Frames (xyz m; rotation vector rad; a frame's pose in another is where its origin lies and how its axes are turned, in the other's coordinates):
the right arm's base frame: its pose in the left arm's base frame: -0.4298 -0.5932 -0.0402 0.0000 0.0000 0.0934
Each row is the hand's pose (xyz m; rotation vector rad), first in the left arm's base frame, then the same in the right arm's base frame.
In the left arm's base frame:
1: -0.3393 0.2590 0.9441 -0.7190 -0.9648 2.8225
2: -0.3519 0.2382 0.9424 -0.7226 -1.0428 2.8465
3: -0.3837 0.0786 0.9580 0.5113 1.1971 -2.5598
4: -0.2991 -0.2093 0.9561 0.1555 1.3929 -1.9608
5: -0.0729 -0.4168 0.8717 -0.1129 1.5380 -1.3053
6: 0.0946 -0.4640 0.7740 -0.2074 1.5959 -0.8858
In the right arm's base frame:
1: 0.1696 0.8400 0.9843 -0.7437 -0.9064 2.7422
2: 0.1551 0.8205 0.9826 -0.7505 -0.9818 2.7678
3: 0.1086 0.6646 0.9982 0.5803 1.2002 -2.6373
4: 0.1659 0.3700 0.9963 0.2242 1.4084 -2.0368
5: 0.3718 0.1423 0.9119 -0.0414 1.5590 -1.3785
6: 0.5342 0.0797 0.8142 -0.1337 1.6161 -0.9576

